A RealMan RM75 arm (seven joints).
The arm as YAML. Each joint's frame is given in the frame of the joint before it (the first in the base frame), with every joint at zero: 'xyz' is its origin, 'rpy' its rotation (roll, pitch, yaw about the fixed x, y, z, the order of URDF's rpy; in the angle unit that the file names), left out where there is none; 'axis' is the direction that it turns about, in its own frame. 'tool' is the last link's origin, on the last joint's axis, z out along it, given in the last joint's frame.
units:
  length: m
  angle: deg
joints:
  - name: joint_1
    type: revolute
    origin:
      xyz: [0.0, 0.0, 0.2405]
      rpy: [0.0, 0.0, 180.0]
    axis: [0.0, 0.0, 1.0]
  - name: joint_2
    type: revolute
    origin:
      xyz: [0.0, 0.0, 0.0]
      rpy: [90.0, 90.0, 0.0]
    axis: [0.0, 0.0, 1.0]
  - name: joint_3
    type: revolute
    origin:
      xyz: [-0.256, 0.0, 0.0]
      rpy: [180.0, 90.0, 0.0]
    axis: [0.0, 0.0, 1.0]
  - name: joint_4
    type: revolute
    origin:
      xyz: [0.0, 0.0, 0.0]
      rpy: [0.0, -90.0, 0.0]
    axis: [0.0, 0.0, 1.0]
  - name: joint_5
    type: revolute
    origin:
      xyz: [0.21, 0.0, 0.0]
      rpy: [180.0, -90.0, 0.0]
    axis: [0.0, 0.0, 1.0]
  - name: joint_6
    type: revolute
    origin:
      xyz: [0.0, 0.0, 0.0]
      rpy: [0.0, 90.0, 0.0]
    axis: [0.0, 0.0, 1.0]
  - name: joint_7
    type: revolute
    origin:
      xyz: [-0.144, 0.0, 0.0]
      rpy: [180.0, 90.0, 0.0]
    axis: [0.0, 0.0, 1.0]
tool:
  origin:
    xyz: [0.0, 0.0, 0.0]
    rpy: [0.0, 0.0, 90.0]
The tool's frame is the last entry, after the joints.
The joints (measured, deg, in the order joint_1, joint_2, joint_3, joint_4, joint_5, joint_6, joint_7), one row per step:
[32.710 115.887 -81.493 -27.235 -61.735 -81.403 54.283]
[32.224 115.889 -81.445 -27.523 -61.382 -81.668 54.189]
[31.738 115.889 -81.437 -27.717 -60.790 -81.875 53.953]
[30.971 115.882 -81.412 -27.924 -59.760 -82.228 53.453]
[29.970 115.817 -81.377 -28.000 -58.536 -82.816 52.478]
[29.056 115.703 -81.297 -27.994 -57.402 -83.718 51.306]
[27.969 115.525 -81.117 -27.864 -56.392 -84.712 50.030]
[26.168 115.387 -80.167 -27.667 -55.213 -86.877 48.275]
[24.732 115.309 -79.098 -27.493 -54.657 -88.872 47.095]
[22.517 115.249 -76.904 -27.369 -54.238 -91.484 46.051]
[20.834 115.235 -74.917 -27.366 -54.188 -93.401 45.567]
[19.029 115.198 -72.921 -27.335 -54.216 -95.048 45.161]
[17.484 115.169 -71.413 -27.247 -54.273 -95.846 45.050]
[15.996 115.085 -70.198 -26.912 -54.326 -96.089 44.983]
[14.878 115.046 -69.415 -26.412 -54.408 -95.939 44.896]
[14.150 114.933 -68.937 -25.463 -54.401 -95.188 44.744]
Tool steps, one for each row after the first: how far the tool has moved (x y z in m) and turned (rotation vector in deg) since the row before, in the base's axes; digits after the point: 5 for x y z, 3 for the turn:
[0.00104 -0.00123 0.00138 0.264 0.463 -0.116]
[0.00119 -0.00101 0.00152 0.432 0.554 -0.205]
[0.00215 -0.00161 0.00252 0.786 0.910 -0.347]
[0.00372 -0.00265 0.00321 1.116 0.971 -0.292]
[0.00338 -0.00303 0.00358 1.151 0.947 0.079]
[0.00511 -0.00386 0.00393 1.233 0.813 -0.084]
[0.00774 -0.00725 0.00709 1.920 1.709 -0.072]
[0.00615 -0.00652 0.00591 1.419 1.384 0.000]
[0.01005 -0.00918 0.00954 2.139 2.007 -0.738]
[0.00769 -0.00706 0.00763 1.648 1.458 -0.726]
[0.00887 -0.00765 0.00737 1.675 1.195 -1.100]
[0.00840 -0.00625 0.00504 1.178 0.705 -1.514]
[0.00945 -0.00606 0.00360 0.896 0.348 -2.039]
[0.00800 -0.00485 0.00135 0.479 0.095 -1.953]
[0.00822 -0.00314 -0.00027 0.193 -0.201 -2.337]

